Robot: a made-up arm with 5 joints. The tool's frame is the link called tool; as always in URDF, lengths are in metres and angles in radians.
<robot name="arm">
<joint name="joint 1" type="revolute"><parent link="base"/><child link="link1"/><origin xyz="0.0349 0.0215 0.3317"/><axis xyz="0 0 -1"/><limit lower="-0.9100" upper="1.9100" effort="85" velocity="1.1"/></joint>
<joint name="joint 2" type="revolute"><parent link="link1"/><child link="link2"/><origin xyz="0.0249 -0.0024 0.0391"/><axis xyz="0 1 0"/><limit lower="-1.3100" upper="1.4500" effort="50" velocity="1.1"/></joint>
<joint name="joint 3" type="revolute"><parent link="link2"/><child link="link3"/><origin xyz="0.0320 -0.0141 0.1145"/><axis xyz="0 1 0"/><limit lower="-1.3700" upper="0.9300" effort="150" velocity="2.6"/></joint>
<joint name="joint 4" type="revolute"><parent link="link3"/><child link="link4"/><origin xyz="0.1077 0.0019 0.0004"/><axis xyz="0 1 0"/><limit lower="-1.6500" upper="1.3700" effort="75" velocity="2"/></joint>
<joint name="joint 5" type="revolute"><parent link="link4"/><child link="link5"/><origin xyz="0.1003 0.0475 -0.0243"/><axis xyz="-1 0 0"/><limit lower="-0.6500" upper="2.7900" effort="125" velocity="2.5"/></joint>
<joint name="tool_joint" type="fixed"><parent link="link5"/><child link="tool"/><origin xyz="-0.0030 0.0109 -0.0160" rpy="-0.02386 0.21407 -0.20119"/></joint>
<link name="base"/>
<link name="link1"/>
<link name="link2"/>
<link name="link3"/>
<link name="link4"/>
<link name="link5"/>
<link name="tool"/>
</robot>
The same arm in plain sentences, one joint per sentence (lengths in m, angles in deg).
The arm has five revolute joints in a row. What follows holds with every joint at zero, and every direction is one of the base frame's. Joint 1 lies 0.0349 m along +x and 0.0215 m along +y and 0.3317 m along +z from the base frame's origin and turns about -z, from -52.14 to 109.43 deg. Joint 2 lies 0.0249 m along +x and 0.0024 m along -y and 0.0391 m along +z from joint 1 and turns about +y, from -75.06 to 83.08 deg. Joint 3 lies 0.0320 m along +x and 0.0141 m along -y and 0.1145 m along +z from joint 2 and turns about +y, from -78.50 to 53.29 deg. Joint 4 lies 0.1077 m along +x and 0.0019 m along +y and 0.0004 m along +z from joint 3 and turns about +y, from -94.54 to 78.50 deg. Joint 5 lies 0.1003 m along +x and 0.0475 m along +y and 0.0243 m along -z from joint 4 and turns about -x, from -37.24 to 159.86 deg. The tool frame, which is the frame that the pose is given for, lies 0.0030 m along -x and 0.0109 m along +y and 0.0160 m along -z from joint 5; its axes are the base frame's turned by roll -1.37, pitch 12.27 and yaw -11.53 deg (as in URDF: about the fixed x, then y, then z).
